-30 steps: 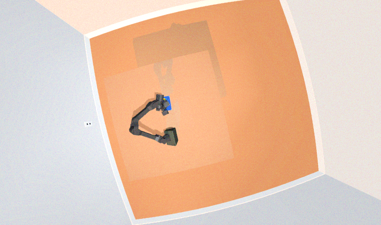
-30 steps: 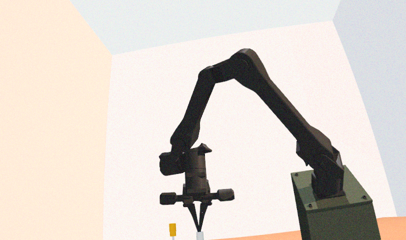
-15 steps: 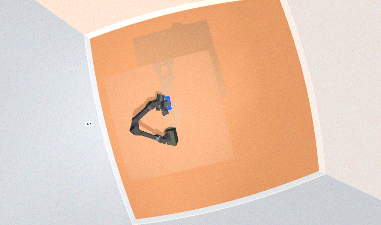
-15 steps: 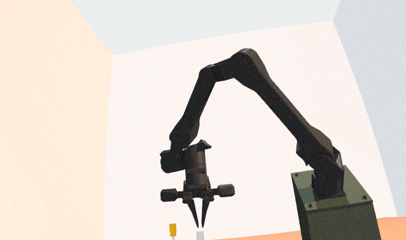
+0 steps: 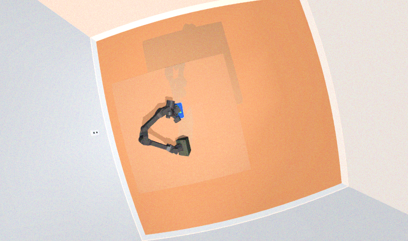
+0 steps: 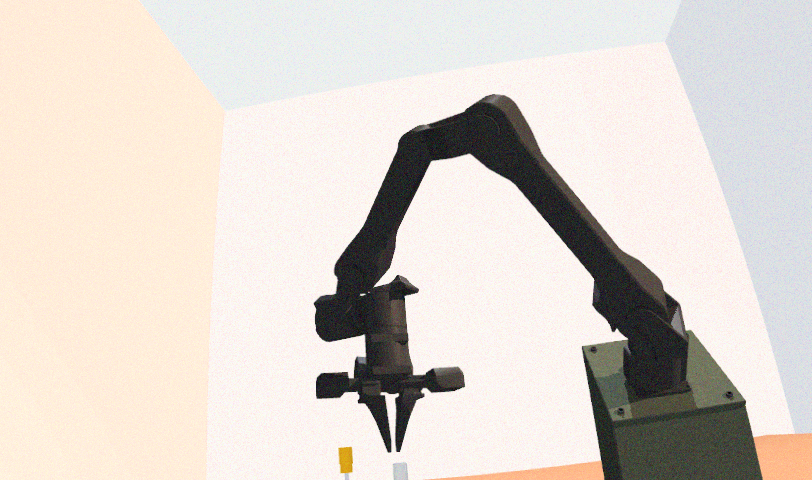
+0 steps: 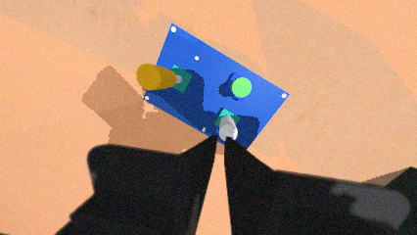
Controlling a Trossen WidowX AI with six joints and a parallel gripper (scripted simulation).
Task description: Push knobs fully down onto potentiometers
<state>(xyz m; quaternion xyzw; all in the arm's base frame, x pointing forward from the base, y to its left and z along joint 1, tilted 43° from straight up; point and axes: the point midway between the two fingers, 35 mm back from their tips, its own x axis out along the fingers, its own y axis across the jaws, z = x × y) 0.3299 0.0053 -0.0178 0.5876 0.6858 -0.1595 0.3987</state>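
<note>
The grey knob lies 1 cm behind my gripper tip and 3 cm below it.
</note>
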